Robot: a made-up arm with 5 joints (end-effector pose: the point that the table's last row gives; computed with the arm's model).
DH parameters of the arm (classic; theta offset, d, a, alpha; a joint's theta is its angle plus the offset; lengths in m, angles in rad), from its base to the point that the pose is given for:
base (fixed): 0 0.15 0 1.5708
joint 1: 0 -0.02 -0.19 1.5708
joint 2: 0 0.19 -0.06 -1.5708
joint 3: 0 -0.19 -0.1 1.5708
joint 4: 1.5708 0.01 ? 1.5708
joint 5: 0 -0.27 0.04 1.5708
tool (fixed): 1.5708 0.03 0 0
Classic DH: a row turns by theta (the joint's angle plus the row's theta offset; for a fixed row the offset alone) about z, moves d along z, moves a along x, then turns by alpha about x.
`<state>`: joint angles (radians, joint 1 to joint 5).
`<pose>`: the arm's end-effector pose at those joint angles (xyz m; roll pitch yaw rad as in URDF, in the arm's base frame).
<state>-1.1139 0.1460 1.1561 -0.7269 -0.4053</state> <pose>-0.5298 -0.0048 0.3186 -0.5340 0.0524 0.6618</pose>
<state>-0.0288 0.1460 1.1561 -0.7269 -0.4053</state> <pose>-0.3964 -0.0048 -0.2398 -1.3583 -0.7373 0.9772</pose>
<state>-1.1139 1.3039 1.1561 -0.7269 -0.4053</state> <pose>-0.4883 0.1887 0.2342 -1.5425 0.3520 -0.1230</pose>
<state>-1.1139 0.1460 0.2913 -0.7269 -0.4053</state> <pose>-0.4252 0.0120 0.4970 0.1097 0.6784 0.7906</pose>
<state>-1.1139 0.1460 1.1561 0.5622 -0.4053</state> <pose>-0.6376 0.3144 0.2716 -0.4918 -0.1088 -0.6192</pose>
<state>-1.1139 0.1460 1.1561 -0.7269 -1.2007</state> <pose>-0.5536 0.0258 0.3184 -1.3294 0.0524 0.6618</pose>
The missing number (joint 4, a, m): 0.06
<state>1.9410 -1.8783 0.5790 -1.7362 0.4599</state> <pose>0.1981 0.0225 0.0879 2.2835 0.9355 -0.8103</pose>
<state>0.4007 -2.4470 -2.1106 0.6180 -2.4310</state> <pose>-0.4826 -0.1747 0.0466 1.3749 0.3828 0.1920</pose>
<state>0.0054 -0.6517 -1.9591 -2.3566 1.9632</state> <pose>-0.3524 -0.0418 -0.1514 -2.2314 -0.7123 1.8648</pose>
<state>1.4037 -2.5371 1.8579 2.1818 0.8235</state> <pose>0.1427 -0.3880 -0.3131 1.5429 -0.2380 0.9083</pose>
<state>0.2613 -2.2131 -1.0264 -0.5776 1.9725</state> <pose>-0.0266 -0.1765 0.1689 2.6909 1.0602 3.0999</pose>
